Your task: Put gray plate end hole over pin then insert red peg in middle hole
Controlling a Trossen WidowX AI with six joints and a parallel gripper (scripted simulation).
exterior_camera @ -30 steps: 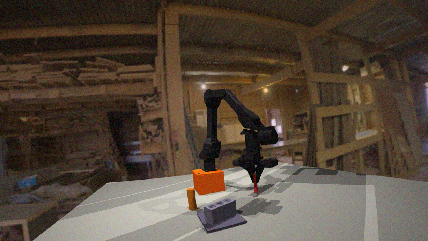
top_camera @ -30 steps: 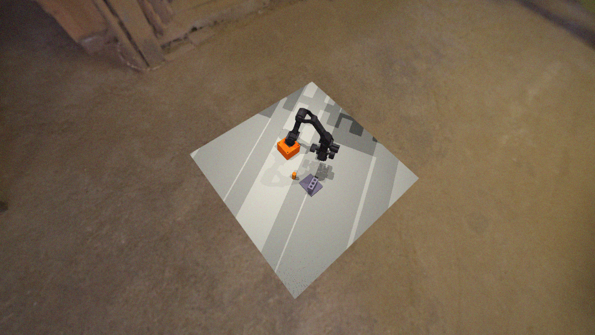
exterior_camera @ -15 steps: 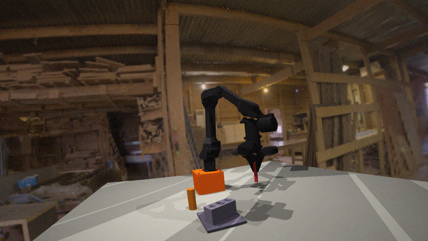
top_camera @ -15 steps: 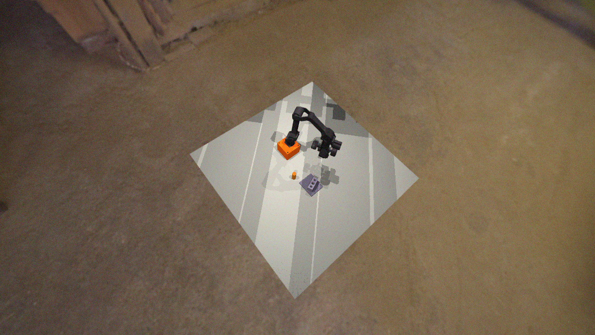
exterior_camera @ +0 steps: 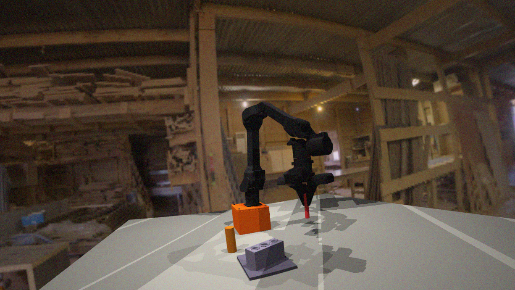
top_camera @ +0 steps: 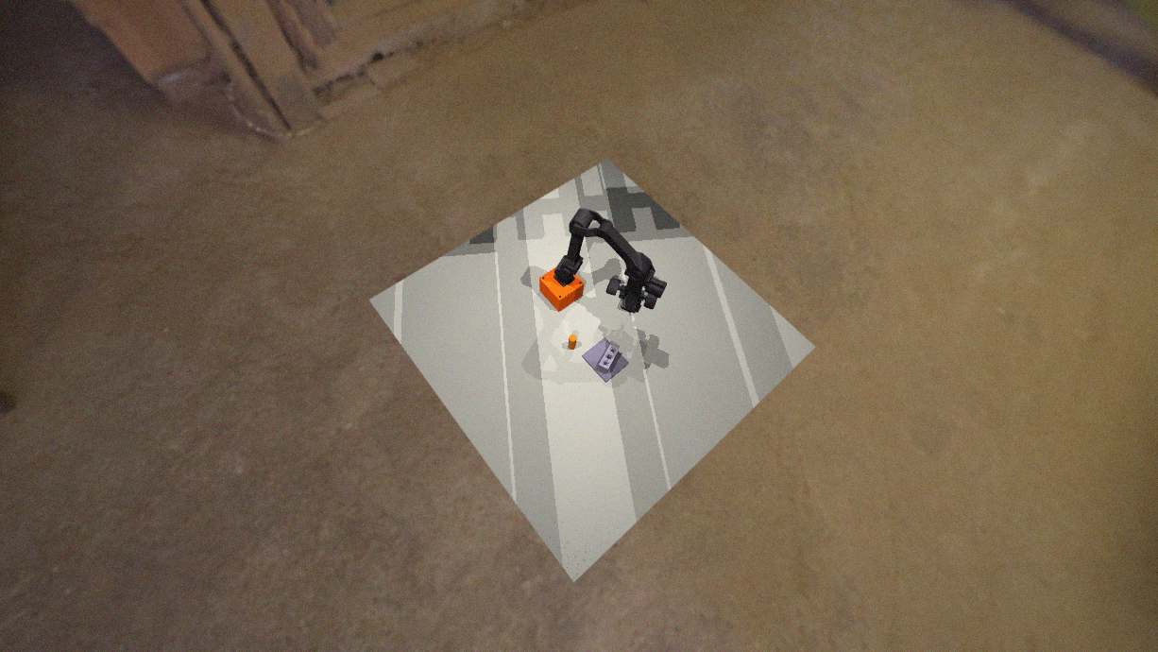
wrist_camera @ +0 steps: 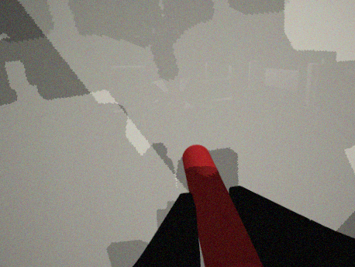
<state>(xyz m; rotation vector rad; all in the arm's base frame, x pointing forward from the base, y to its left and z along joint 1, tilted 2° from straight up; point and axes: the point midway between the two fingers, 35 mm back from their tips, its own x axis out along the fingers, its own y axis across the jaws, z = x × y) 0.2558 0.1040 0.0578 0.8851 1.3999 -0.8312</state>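
My gripper tip is now 19 cm to the left of the gray plate, 10 cm short of it and 7 cm above it. Round my gripper tip: orange cylinder 25 cm to the right, 7 cm below, 4 cm behind; purple-gray base 17 cm to the right, 11 cm below, 9 cm ahead; red peg right at my gripper tip.
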